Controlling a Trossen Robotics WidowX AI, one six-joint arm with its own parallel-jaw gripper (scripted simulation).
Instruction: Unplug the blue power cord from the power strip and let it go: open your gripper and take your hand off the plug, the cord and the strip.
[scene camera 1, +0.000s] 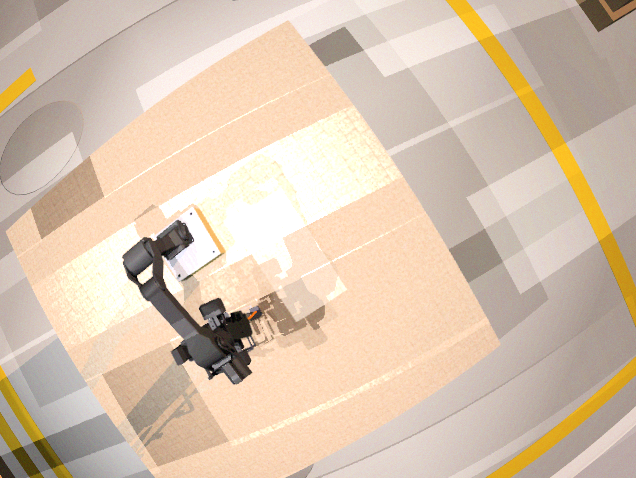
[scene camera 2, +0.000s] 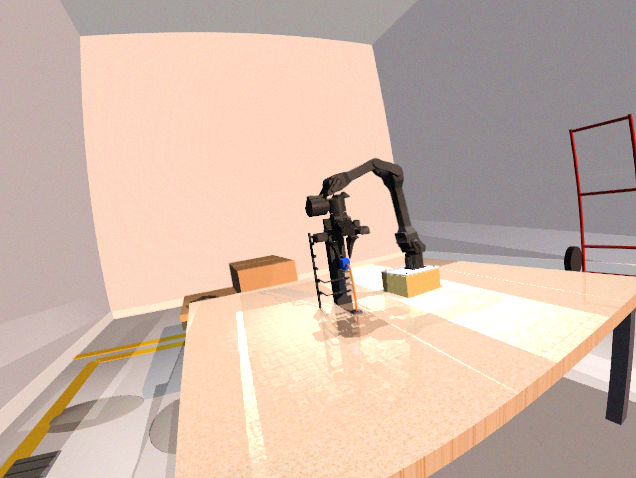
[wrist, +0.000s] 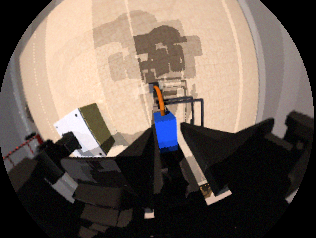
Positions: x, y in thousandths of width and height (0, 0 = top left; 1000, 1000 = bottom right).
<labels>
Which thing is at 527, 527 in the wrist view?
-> A blue plug.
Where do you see my gripper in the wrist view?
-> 527, 540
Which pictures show my gripper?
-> Scene camera 1, scene camera 2 and the wrist view: all of them.
</labels>
